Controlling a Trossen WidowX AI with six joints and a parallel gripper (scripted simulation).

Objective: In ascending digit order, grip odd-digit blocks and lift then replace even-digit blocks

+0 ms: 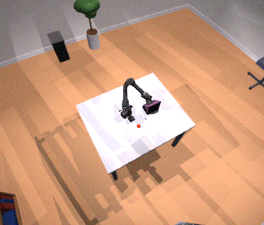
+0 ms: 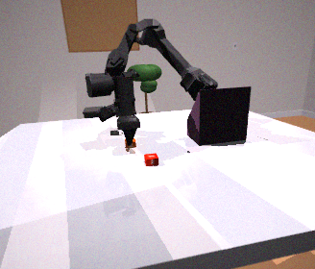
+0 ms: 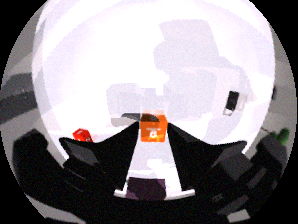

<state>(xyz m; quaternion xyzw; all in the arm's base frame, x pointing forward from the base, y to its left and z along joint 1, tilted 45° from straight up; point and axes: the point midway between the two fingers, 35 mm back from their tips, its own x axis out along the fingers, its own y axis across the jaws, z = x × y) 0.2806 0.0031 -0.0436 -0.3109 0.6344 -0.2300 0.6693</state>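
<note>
The orange block is 10 mm behind my gripper tip. From my gripper tip the other things lie so: red block: 140 mm to the left, 60 mm behind; then grey block: 140 mm to the right, 50 mm ahead.
</note>
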